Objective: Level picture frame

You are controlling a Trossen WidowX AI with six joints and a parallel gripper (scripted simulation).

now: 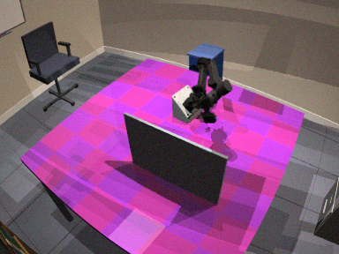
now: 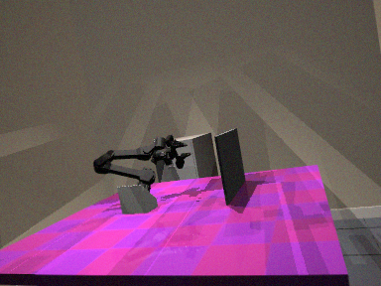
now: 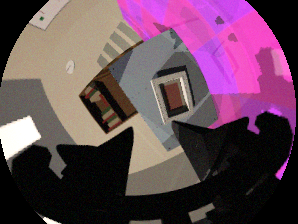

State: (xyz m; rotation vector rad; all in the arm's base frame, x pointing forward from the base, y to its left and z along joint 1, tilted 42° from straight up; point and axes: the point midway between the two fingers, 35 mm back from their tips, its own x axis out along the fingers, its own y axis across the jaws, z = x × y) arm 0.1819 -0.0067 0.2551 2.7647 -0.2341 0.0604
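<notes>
Right now my gripper tip is 19 cm short of the picture frame, 2 cm to the right of it and 9 cm above it. Also, from my gripper tip: grey wall panel (20 cm ahead, 2 cm to the left, 10 cm below).
</notes>
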